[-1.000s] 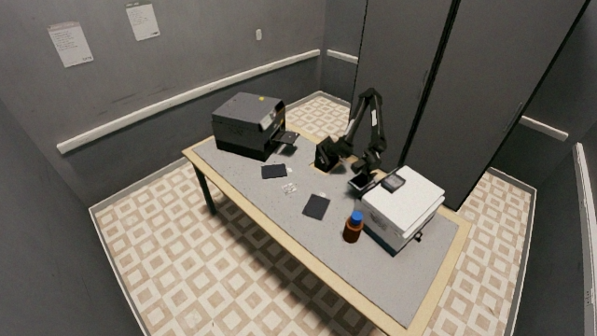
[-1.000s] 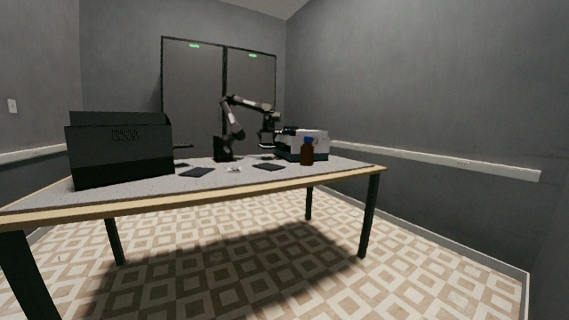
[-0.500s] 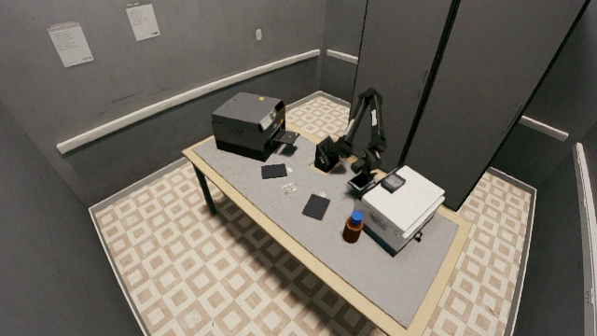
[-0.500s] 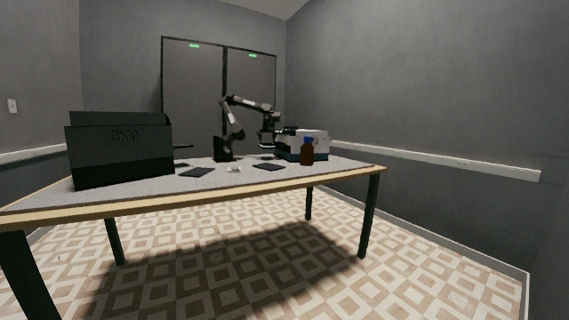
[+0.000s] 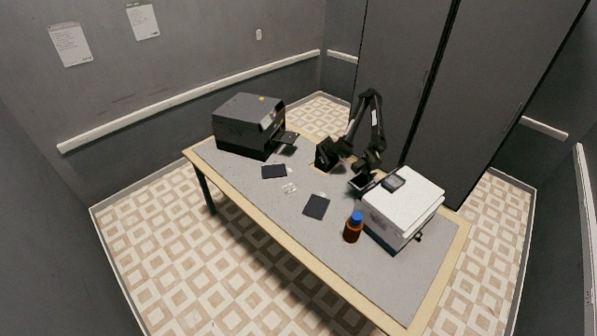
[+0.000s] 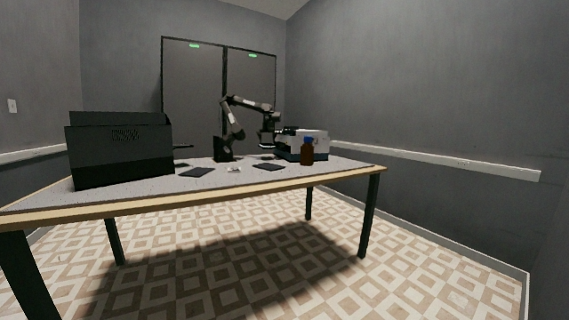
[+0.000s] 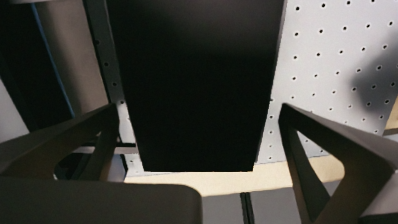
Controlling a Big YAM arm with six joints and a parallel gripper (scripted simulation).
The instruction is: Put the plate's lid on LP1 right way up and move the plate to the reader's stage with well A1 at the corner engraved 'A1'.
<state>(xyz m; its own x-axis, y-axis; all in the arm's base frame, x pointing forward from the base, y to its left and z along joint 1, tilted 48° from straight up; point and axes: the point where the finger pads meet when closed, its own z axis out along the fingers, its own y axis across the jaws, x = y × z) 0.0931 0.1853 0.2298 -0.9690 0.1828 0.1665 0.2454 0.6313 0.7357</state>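
My hand is 20 mm above the dark lid. Also, from my hand: dark flat pad 260 mm ahead, 130 mm to the right, 120 mm below; then white multi-well plate 30 mm below; then brown capped bottle 310 mm ahead, 120 mm to the left, 10 mm below.
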